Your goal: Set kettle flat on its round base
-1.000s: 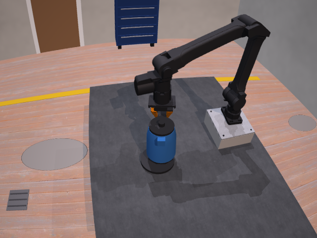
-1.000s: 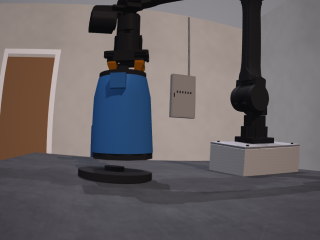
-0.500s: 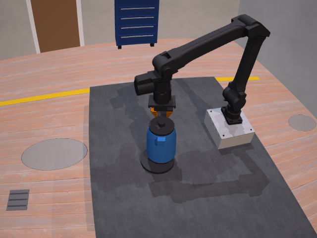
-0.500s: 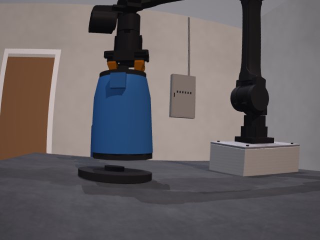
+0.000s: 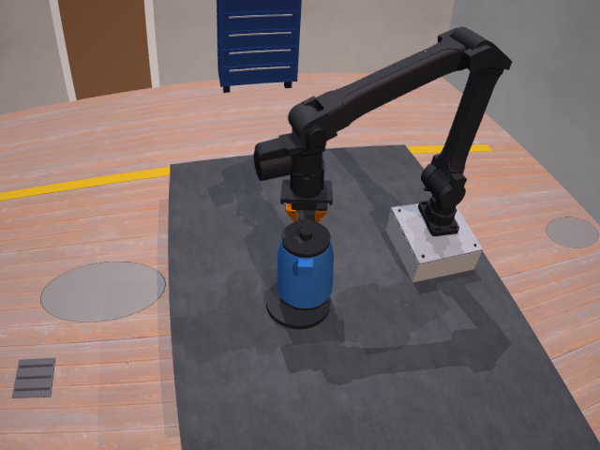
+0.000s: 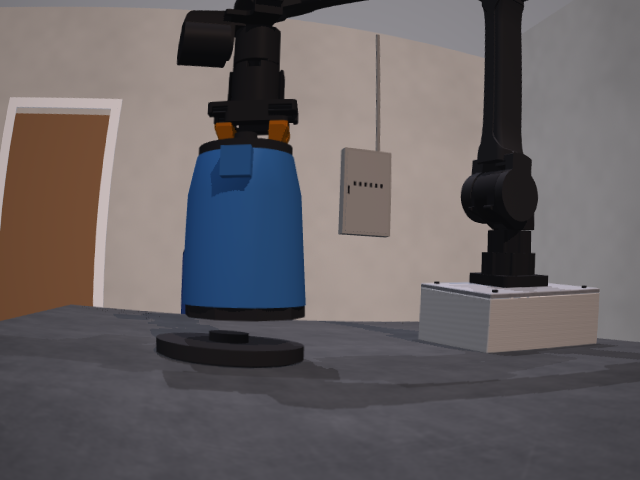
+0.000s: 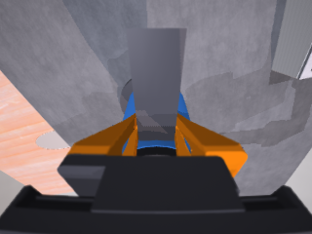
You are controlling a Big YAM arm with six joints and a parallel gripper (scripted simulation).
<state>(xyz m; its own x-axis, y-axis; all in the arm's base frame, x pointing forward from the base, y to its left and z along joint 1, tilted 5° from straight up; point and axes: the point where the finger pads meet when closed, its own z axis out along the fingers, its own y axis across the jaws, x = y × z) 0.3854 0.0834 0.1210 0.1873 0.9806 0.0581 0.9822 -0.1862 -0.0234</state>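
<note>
My hand is 3 cm to the right of the blue kettle and 5 cm above it. From my hand the other things lie so: black round base 2 cm ahead, 7 cm to the left, 18 cm below.
</note>
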